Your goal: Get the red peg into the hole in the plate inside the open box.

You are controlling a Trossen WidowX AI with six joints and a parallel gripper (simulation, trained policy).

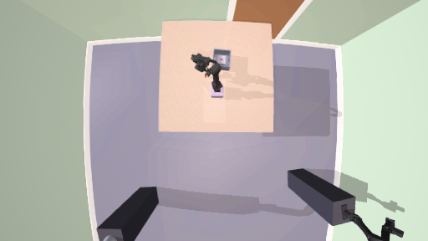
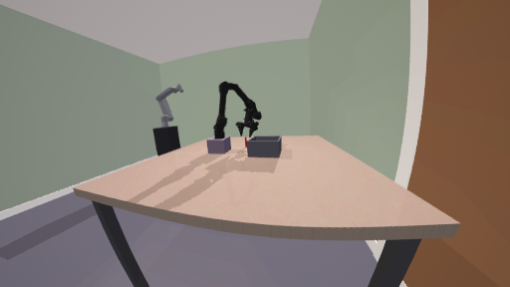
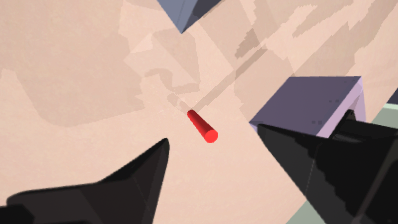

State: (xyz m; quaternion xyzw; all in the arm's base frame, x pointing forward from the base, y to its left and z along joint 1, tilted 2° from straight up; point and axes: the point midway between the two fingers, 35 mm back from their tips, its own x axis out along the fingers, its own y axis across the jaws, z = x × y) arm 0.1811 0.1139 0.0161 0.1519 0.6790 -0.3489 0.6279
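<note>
Now: gripper tip 4 cm above the red peg. Also, from my gripper tip: grey box: 19 cm to the right, 16 cm ahead, 6 cm below; plate: 19 cm to the right, 16 cm ahead, 4 cm below.
</note>
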